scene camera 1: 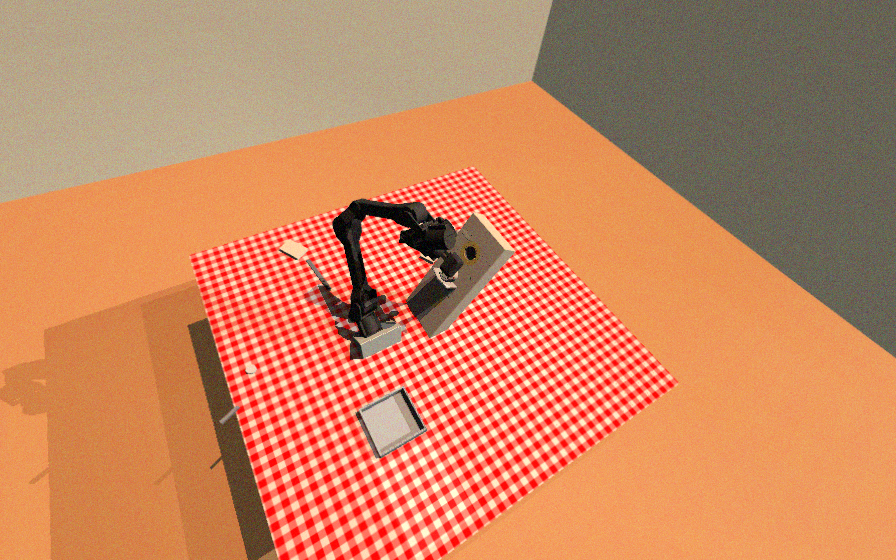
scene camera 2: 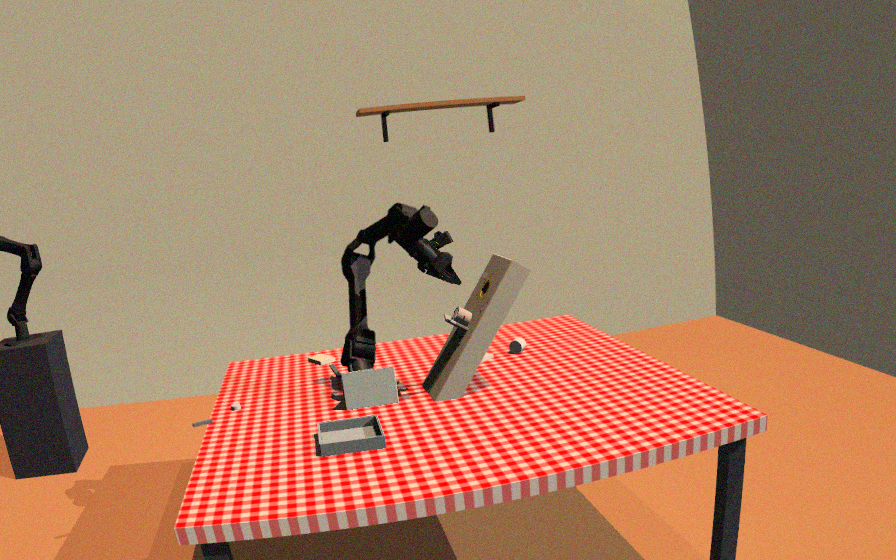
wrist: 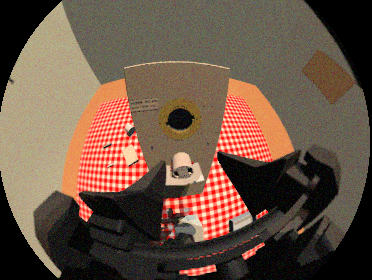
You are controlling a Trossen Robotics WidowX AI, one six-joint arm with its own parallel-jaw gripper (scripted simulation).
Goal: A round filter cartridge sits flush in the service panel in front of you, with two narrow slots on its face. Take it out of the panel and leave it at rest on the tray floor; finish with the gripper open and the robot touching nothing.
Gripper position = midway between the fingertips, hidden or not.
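Observation:
Through scene camera 1 I can see a grey tray [scene camera 1: 392,420] and a service panel [scene camera 1: 484,250]. Scene camera 2 shows me my gripper [scene camera 2: 457,283], which is open and holds nothing, and there too are the service panel [scene camera 2: 501,282] and the grey tray [scene camera 2: 356,434]. In the wrist view I find my gripper [wrist: 191,159] again, together with the panel [wrist: 177,107].

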